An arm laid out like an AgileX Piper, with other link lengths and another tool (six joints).
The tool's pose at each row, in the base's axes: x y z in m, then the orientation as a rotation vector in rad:
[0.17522, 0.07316, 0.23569, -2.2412, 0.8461, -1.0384]
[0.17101, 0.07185, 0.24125, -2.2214, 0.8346, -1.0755]
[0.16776, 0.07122, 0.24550, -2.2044, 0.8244, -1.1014]
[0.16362, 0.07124, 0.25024, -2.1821, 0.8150, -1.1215]
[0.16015, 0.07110, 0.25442, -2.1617, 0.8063, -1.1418]
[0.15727, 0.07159, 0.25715, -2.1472, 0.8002, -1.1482]
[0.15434, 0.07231, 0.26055, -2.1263, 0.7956, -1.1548]
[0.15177, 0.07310, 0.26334, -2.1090, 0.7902, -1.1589]
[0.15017, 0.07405, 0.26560, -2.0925, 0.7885, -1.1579]
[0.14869, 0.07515, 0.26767, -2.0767, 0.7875, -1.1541]
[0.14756, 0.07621, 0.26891, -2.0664, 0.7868, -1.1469]
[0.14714, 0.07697, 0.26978, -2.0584, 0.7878, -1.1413]
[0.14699, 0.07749, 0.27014, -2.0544, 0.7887, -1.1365]
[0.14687, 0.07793, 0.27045, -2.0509, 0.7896, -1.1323]
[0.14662, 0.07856, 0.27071, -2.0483, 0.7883, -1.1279]
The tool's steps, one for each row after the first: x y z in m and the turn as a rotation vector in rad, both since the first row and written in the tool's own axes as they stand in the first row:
[0.00142, -0.00154, -0.00678, 0.0196, 0.0247, -0.0079]
[0.00222, -0.00296, -0.01191, 0.0366, 0.0417, -0.0130]
[0.00233, -0.00486, -0.01791, 0.0575, 0.0553, -0.0134]
[0.00264, -0.00648, -0.02309, 0.0764, 0.0693, -0.0145]
[0.00210, -0.00774, -0.02685, 0.0904, 0.0736, -0.0127]
[0.00170, -0.00958, -0.03098, 0.1086, 0.0790, -0.0070]
[0.00113, -0.01118, -0.03447, 0.1246, 0.0821, -0.0026]
[0.00070, -0.01283, -0.03685, 0.1384, 0.0825, 0.0050]
[0.00013, -0.01449, -0.03899, 0.1516, 0.0810, 0.0136]
[-0.00062, -0.01568, -0.04040, 0.1607, 0.0766, 0.0208]
[-0.00097, -0.01664, -0.04108, 0.1669, 0.0735, 0.0272]
[-0.00125, -0.01718, -0.04130, 0.1699, 0.0706, 0.0314]
[-0.00148, -0.01764, -0.04149, 0.1725, 0.0681, 0.0350]
[-0.00194, -0.01816, -0.04171, 0.1756, 0.0647, 0.0372]

